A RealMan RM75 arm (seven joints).
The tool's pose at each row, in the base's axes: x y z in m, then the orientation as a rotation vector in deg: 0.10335, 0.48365, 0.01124, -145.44, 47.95, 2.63; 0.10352, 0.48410, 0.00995, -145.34, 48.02, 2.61; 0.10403, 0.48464, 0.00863, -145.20, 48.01, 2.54; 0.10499, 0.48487, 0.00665, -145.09, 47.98, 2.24; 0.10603, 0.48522, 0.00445, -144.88, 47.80, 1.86; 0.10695, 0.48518, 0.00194, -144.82, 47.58, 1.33; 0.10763, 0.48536, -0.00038, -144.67, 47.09, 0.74; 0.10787, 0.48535, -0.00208, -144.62, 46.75, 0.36; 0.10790, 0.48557, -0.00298, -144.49, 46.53, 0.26
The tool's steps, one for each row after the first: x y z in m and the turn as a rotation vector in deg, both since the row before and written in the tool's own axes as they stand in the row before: 0.00011, 0.00012, 0.00137, 0.08, 0.00, 0.06; 0.00034, -0.00012, 0.00147, 0.15, 0.01, 0.01; 0.00099, 0.00013, 0.00197, 0.18, 0.16, -0.05; 0.00102, 0.00010, 0.00223, 0.32, 0.15, -0.14; 0.00119, 0.00059, 0.00232, 0.23, 0.28, -0.23; 0.00083, 0.00050, 0.00222, 0.39, 0.23, -0.40; 0.00046, 0.00062, 0.00153, 0.21, 0.16, -0.29; 0.00004, 0.00023, 0.00090, 0.19, -0.02, -0.14
